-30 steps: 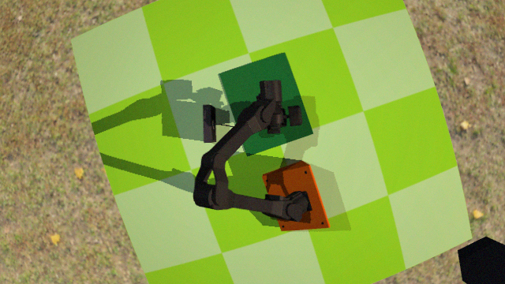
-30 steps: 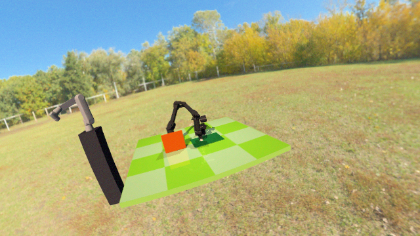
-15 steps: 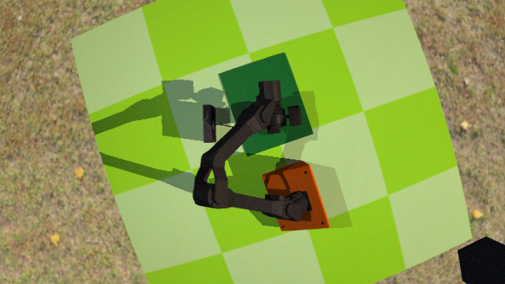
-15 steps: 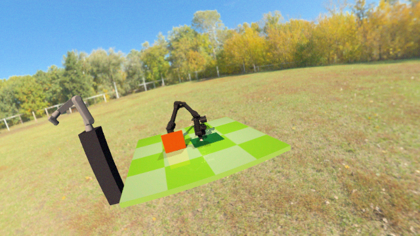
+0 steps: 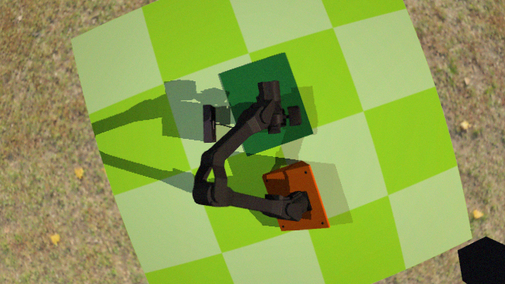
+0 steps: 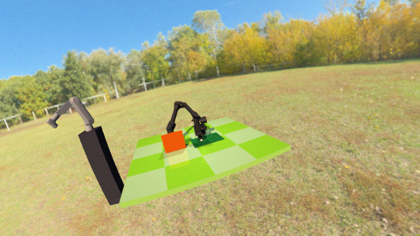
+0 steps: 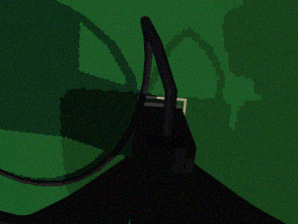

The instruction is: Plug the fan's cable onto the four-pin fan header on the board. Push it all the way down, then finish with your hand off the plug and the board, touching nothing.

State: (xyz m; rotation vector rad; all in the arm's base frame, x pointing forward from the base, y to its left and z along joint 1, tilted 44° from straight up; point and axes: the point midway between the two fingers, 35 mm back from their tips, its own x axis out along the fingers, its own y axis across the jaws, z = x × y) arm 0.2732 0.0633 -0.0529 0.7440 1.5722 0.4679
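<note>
Now: gripper tip 1 cm short of the black fan plug and 1 cm below it. Round my gripper tip: black fan 4 cm ahead, 18 cm to the left, 4 cm above; then light-coloured header 1 cm ahead, 2 cm below; then board 6 cm ahead, 1 cm to the right, 4 cm below.
</note>
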